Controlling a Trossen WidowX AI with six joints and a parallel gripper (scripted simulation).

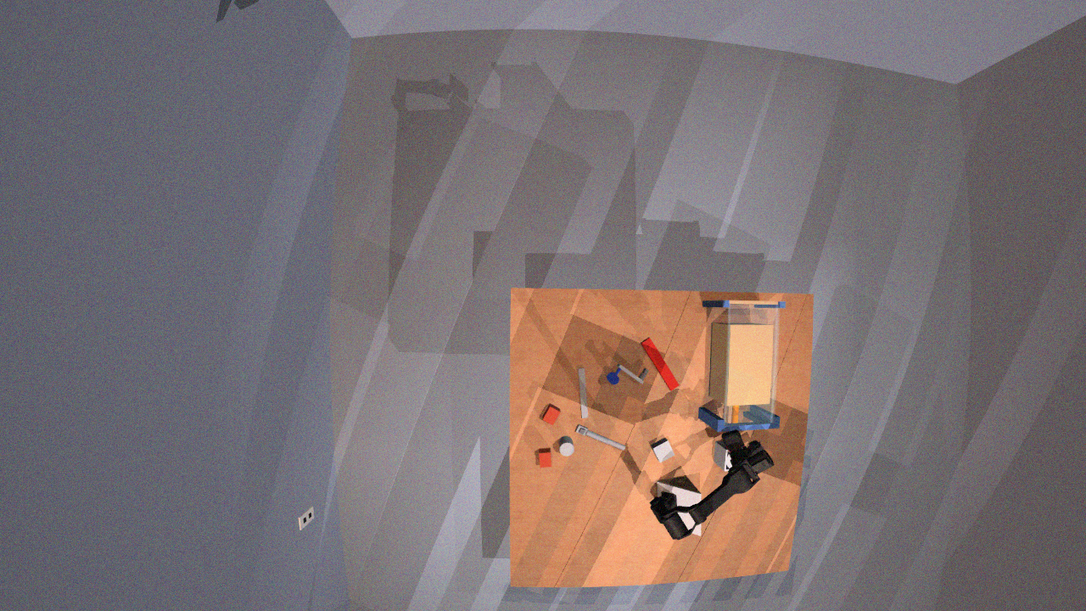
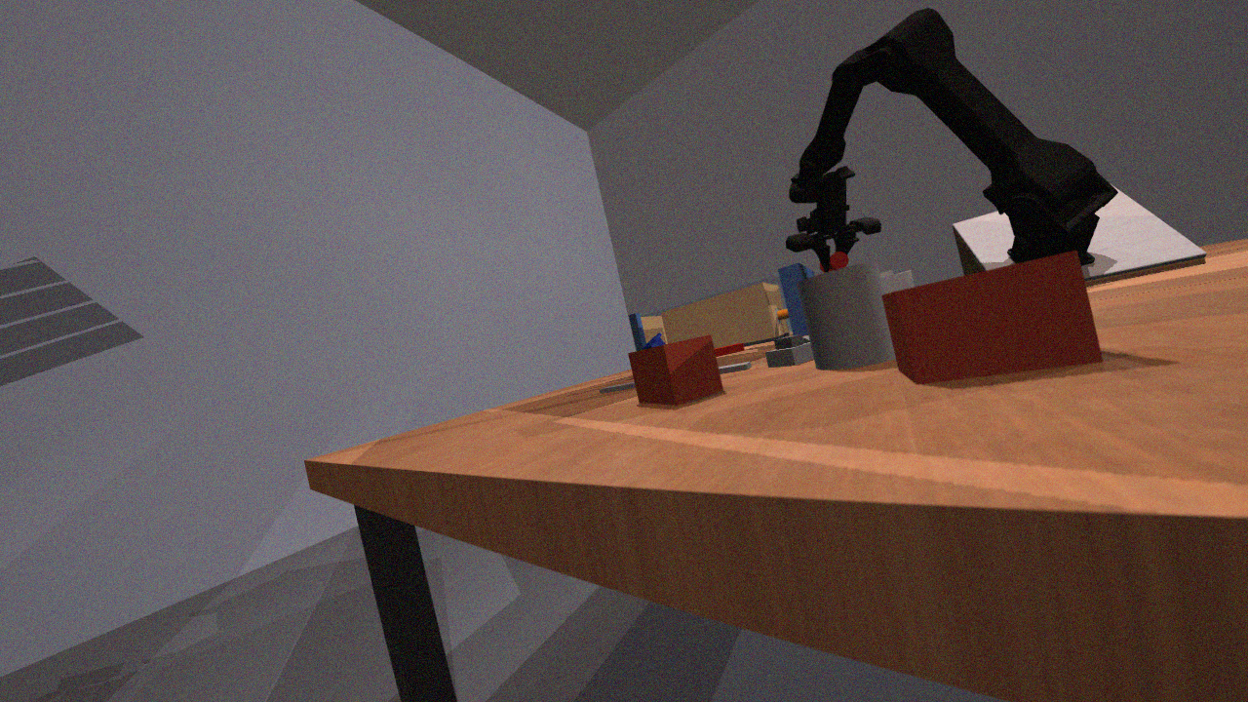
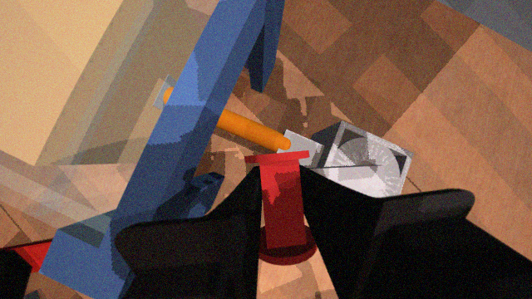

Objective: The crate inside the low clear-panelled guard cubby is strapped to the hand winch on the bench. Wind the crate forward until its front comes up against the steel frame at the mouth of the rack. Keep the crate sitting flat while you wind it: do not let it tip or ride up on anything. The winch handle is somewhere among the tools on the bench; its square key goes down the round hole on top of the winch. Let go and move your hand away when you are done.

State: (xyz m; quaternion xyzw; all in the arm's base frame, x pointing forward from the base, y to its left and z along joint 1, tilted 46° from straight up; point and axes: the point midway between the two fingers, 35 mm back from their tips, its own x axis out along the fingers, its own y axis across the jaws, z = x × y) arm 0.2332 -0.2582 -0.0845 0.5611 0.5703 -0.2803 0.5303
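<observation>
My gripper tip is 4 cm past the red-knobbed crank and 3 cm above it. The rest, counted from my gripper tip: grey winch 12 cm behind, 2 cm to the right, 10 cm below; blue steel frame 6 cm ahead, 4 cm to the right, 3 cm below; red grip 1 cm behind, 1 cm to the left.
</observation>
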